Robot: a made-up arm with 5 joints.
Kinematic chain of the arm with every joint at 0, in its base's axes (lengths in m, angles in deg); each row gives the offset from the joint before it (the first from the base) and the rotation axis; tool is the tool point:
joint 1: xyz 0 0 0.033 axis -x
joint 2: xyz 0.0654 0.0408 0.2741 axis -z
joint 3: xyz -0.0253 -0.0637 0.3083 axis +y
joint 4: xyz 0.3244 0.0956 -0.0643 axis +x
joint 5: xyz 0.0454 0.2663 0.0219 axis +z
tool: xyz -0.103 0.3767 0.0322
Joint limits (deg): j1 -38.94..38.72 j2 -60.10..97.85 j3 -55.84..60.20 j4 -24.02..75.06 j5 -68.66..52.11
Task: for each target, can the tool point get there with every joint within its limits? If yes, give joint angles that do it. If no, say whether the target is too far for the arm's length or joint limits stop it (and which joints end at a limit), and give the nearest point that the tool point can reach.
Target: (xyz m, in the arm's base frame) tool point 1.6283 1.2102 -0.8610
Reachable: no: too far | nearest point 0.6757 0.7110 -0.0585 | short by 1.342 m
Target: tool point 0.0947 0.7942 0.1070
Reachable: yes | joints 17.48 -8.68 39.03 -8.96 -4.35
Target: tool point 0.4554 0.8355 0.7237
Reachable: yes | joints 19.77 15.08 -13.87 26.37 -11.63
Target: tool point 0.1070 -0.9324 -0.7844
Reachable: no: joint limits stop it (at a limit: joint 1, joint 2, joint 5) | nearest point 0.1104 -0.6636 -0.2107 | short by 0.634 m
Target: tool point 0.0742 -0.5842 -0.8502
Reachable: no: joint limits stop it (at a limit: joint 1, joint 2, joint 3, joint 5) | nearest point 0.1118 -0.6366 -0.2227 | short by 0.631 m
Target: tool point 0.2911 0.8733 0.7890
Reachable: yes | joints 8.09 -43.35 7.40 47.02 -58.86
